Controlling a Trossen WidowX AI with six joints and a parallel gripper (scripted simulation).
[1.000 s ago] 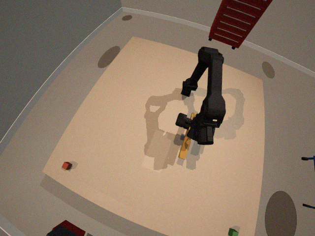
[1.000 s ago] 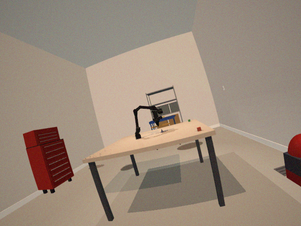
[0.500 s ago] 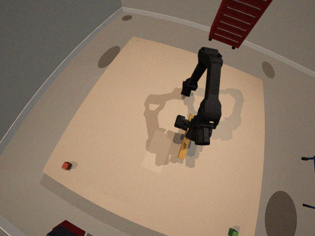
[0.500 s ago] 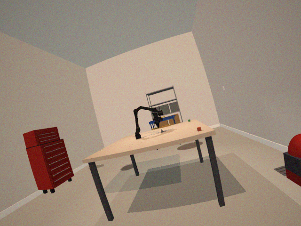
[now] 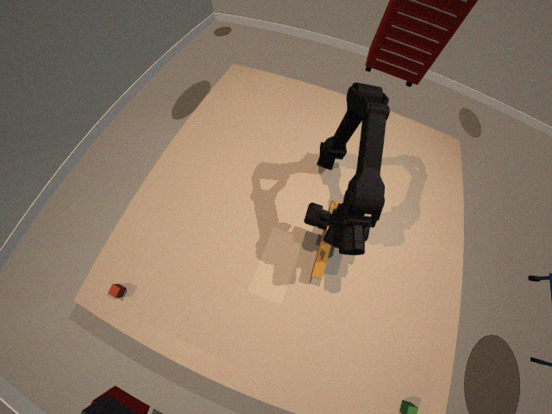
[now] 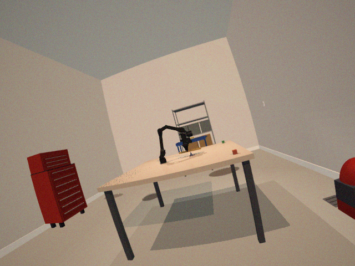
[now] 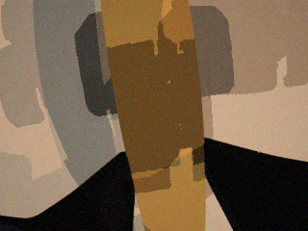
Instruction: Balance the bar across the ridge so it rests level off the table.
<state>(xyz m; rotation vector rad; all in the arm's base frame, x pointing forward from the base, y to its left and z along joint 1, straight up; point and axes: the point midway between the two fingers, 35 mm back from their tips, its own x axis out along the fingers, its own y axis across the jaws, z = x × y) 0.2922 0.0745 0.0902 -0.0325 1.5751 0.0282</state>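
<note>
Right now my gripper tip is 3 cm short of the long yellow bar. Round my gripper tip: red cube (57 cm to the right, 45 cm ahead, 4 cm below); then green cube (45 cm ahead, 43 cm to the left, 4 cm below).
</note>
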